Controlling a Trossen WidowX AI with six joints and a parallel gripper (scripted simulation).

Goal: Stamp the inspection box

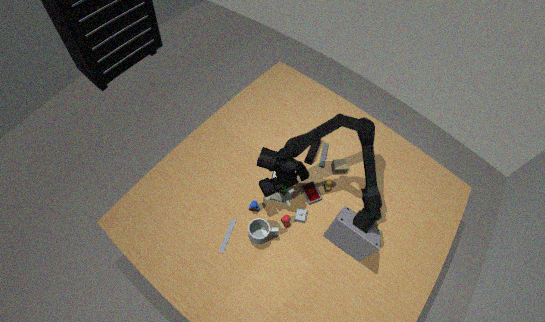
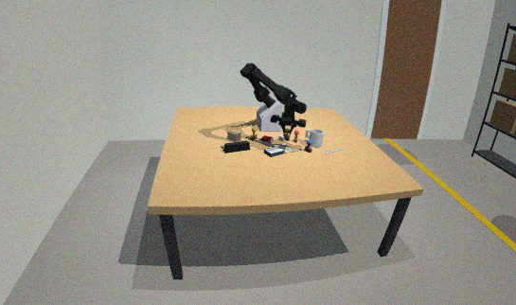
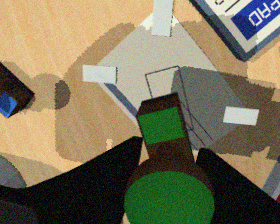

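My gripper tip is 70 mm above the white card and 10 mm short of it. The rest, counted from my gripper tip: red stamp: 90 mm behind, 80 mm to the left, 50 mm below; then green-knobbed stamp: right at my gripper tip; then blue stamp pad tin: 80 mm to the right, 60 mm below, 60 mm ahead.
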